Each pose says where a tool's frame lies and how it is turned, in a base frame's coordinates. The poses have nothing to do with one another.
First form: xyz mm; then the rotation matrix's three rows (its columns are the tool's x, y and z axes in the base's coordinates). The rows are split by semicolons.
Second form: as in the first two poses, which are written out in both.
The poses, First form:
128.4 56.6 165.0; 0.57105 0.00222 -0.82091; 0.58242 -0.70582 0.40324; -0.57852 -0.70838 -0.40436
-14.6 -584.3 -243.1; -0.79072 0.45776 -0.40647; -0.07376 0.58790 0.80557; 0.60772 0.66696 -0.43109
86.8 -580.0 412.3; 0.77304 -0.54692 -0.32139; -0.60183 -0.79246 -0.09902; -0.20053 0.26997 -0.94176
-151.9 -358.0 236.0; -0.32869 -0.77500 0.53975; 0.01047 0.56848 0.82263; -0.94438 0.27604 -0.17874
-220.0 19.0 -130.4; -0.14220 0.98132 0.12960; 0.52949 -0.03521 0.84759; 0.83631 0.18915 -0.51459
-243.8 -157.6 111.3; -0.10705 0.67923 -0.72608; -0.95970 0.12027 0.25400; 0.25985 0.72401 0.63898
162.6 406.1 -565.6; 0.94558 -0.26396 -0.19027; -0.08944 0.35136 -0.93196; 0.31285 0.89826 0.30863
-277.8 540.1 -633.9; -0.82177 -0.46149 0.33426; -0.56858 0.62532 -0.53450; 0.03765 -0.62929 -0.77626
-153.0 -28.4 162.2; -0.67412 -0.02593 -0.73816; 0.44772 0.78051 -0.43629; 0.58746 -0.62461 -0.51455
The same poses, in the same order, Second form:
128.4 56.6 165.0 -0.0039 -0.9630 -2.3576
-14.6 -584.3 -243.1 -2.6168 -0.4186 -2.0622
86.8 -580.0 412.3 0.6157 -0.3272 3.0368
-151.9 -358.0 236.0 1.9719 0.5701 -1.7847
-220.0 19.0 -130.4 -1.7147 0.1300 -2.1164
-243.8 -157.6 111.3 -1.7271 -0.8126 -0.3784
162.6 406.1 -565.6 0.2722 -0.1914 1.2510
-277.8 540.1 -633.9 2.6299 0.3408 2.5386
-153.0 -28.4 162.2 3.1031 -0.8303 2.4383

